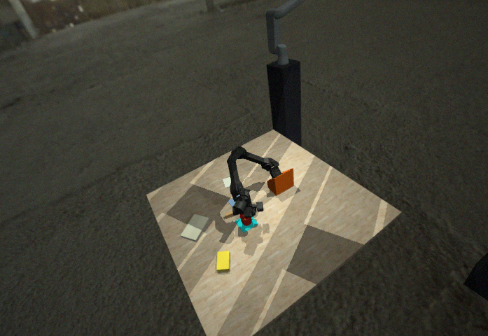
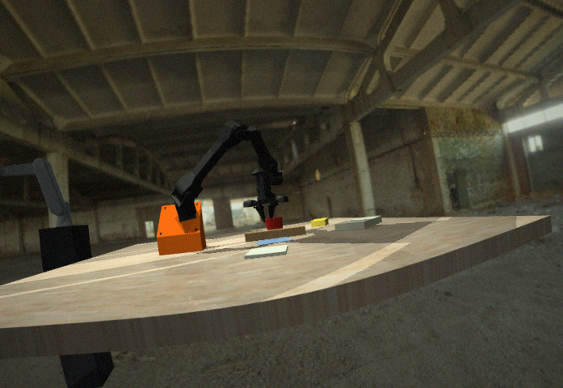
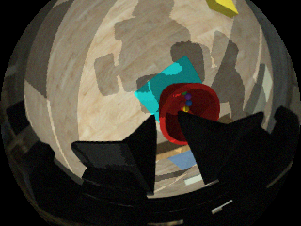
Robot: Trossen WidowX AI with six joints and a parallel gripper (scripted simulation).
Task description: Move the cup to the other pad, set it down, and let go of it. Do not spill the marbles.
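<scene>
Right now the cup is 2 cm ahead of my gripper tip, 2 cm to the right of it and 2 cm below it. The rest, counted from my gripper tip: blue pad 3 cm behind, 20 cm to the right, 7 cm below; then yellow block 29 cm ahead, 12 cm to the left, 5 cm below; then wooden bar 11 cm to the right, 5 cm below.
</scene>
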